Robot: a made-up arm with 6 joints.
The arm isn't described. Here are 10 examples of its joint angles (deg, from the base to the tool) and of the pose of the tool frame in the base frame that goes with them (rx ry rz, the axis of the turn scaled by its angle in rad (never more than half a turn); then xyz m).
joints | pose
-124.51 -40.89 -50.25 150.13 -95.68 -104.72 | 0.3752 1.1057 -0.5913 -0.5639 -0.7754 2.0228
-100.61 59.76 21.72 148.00 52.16 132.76 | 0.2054 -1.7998 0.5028 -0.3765 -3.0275 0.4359
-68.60 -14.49 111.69 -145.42 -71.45 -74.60 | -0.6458 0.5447 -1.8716 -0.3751 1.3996 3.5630
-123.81 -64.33 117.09 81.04 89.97 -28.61 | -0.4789 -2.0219 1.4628 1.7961 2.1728 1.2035
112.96 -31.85 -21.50 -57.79 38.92 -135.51 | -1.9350 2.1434 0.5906 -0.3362 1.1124 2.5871
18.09 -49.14 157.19 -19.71 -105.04 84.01 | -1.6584 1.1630 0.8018 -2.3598 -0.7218 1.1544
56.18 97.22 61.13 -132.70 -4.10 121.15 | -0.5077 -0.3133 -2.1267 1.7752 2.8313 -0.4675
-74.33 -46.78 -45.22 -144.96 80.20 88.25 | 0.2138 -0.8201 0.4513 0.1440 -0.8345 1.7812
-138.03 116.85 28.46 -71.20 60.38 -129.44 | -2.0677 0.1641 -0.9707 -1.5000 -1.0858 -1.6908
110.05 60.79 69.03 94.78 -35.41 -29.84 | 1.1318 -0.9730 -1.6596 -1.1315 3.2092 1.9722
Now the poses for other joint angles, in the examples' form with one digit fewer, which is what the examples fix.
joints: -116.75 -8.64 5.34 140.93 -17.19 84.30
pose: -2.169 -0.771 0.853 -0.793 -1.622 2.986
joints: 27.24 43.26 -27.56 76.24 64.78 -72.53
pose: -0.751 0.281 -1.620 1.699 1.155 0.337
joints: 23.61 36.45 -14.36 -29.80 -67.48 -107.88
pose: 1.617 -0.826 0.646 1.985 0.941 0.585
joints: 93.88 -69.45 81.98 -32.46 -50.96 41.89
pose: 2.094 1.042 -1.077 0.057 -2.858 2.215
